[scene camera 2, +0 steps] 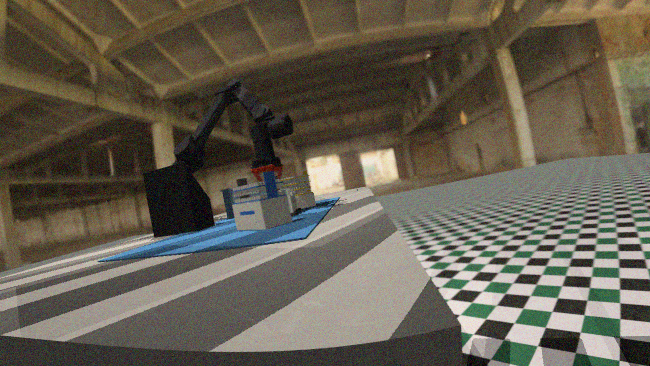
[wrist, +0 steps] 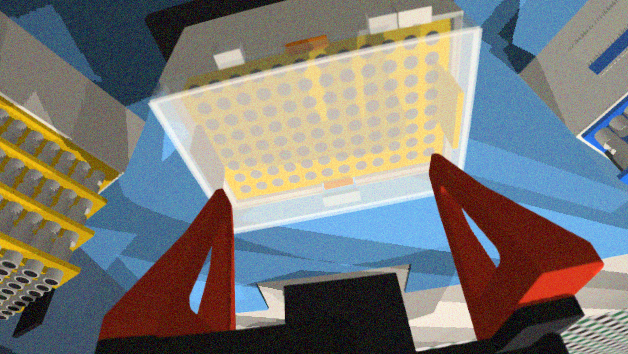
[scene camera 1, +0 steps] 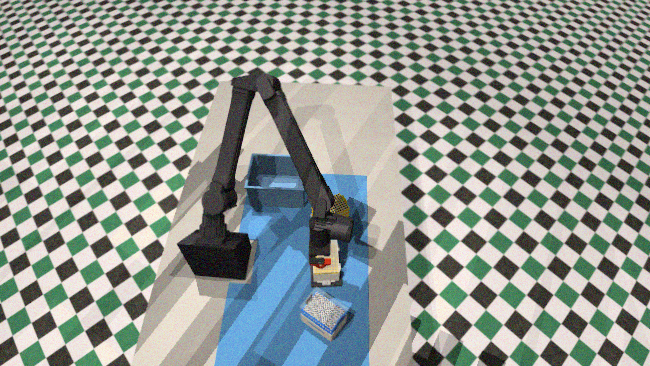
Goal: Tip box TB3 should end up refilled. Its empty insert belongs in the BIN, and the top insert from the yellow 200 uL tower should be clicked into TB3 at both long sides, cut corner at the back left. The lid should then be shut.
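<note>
Tip box TB3 (scene camera 1: 327, 276) (wrist: 260, 42) stands on the mat below my gripper, its grey wall showing at the top of the wrist view. Its clear lid (wrist: 280, 216) lies over a yellow insert (wrist: 320, 107) with rows of round grey spots; whether the lid is fully shut, both long sides are clicked in, or where the cut corner lies, I cannot tell. My gripper (scene camera 1: 322, 261) (scene camera 2: 266, 176) (wrist: 327, 180) is open and empty, its red fingertips near the lid's near edge. The yellow tower (scene camera 1: 340, 204) (wrist: 97, 200), several tip inserts stacked, stands left in the wrist view.
The blue-grey bin (scene camera 1: 277, 198) stands near the mat's far left; a pale patch shows inside, unclear what. A tip box with a blue insert (scene camera 1: 324, 316) (scene camera 2: 264, 215) (wrist: 607, 55) stands near TB3. The blue mat (scene camera 1: 270, 260) (scene camera 2: 280, 239) lies on the table.
</note>
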